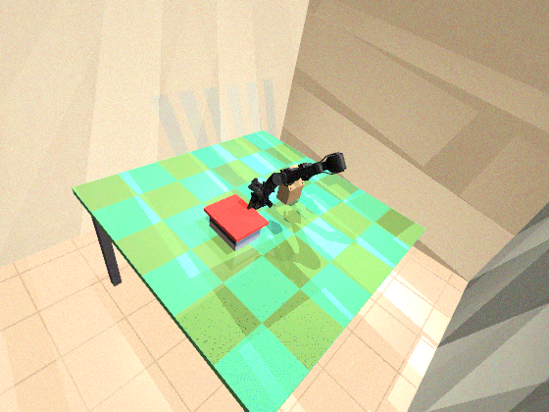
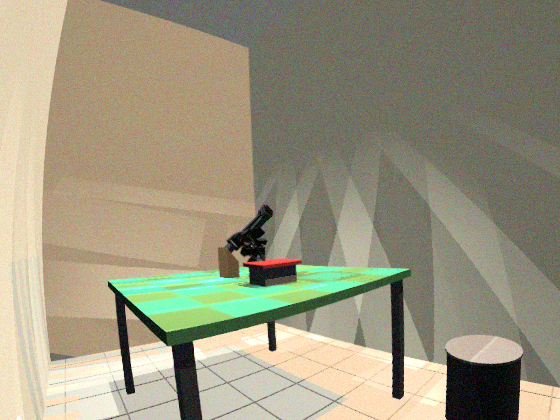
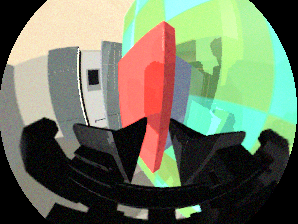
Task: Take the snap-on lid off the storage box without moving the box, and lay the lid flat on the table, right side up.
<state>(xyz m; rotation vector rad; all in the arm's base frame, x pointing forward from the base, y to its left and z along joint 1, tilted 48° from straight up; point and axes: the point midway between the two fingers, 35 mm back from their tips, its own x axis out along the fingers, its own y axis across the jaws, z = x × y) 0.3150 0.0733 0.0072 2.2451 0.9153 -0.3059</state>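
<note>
Right now the red lid is 80 mm ahead of my gripper tip and 10 mm above it. Also, from my gripper tip: storage box 80 mm ahead, 40 mm below.
</note>
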